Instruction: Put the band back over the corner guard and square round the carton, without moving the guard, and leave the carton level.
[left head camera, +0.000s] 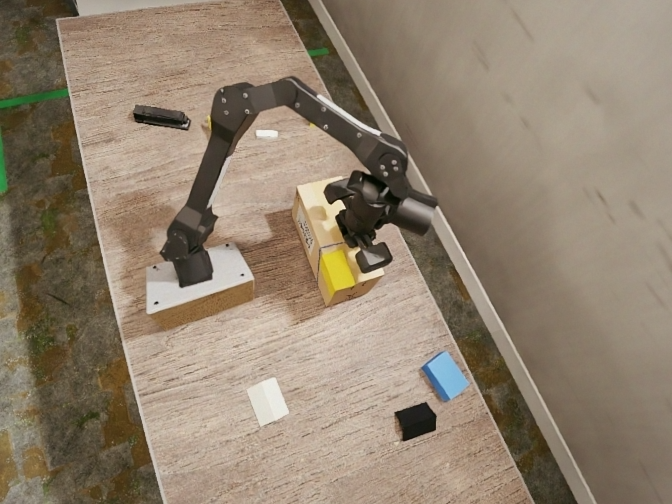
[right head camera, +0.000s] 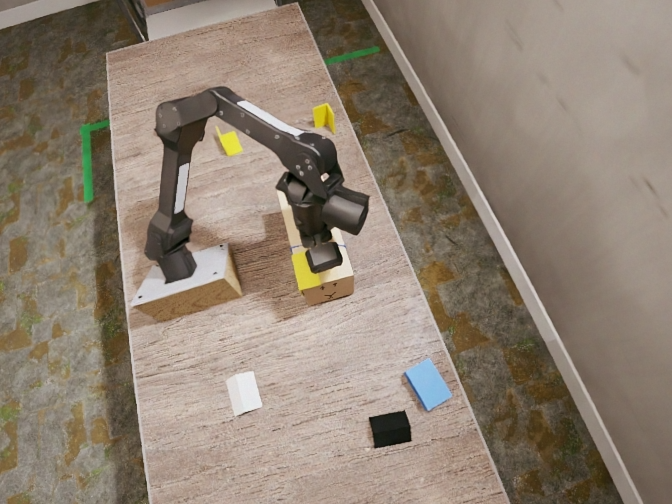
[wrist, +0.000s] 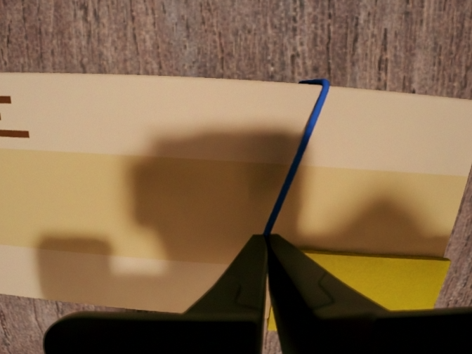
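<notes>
The carton (left head camera: 316, 196) (right head camera: 315, 296) (wrist: 75, 200) rests on the table and looks level. The yellow corner guard (left head camera: 337, 271) (right head camera: 303, 271) (wrist: 380, 282) sits on its top edge at the near end. The blue band (left head camera: 328, 246) (right head camera: 294, 247) (wrist: 300, 150) crosses the carton top. In the wrist view it slants from a bend at the far edge to my fingertips, beside the guard's inner end. My gripper (left head camera: 355, 242) (wrist: 264, 245) is over the carton top, shut on the band. My fingers hide the band beyond the tips and part of the guard.
Two loose yellow guards (right head camera: 230, 143) (right head camera: 324, 117) and a black stapler-like object (left head camera: 161, 117) lie toward the back. A white folded piece (left head camera: 268, 401) (right head camera: 244, 392), a blue block (left head camera: 446, 375) (right head camera: 428, 384) and a black block (left head camera: 416, 421) (right head camera: 390, 429) lie at the front.
</notes>
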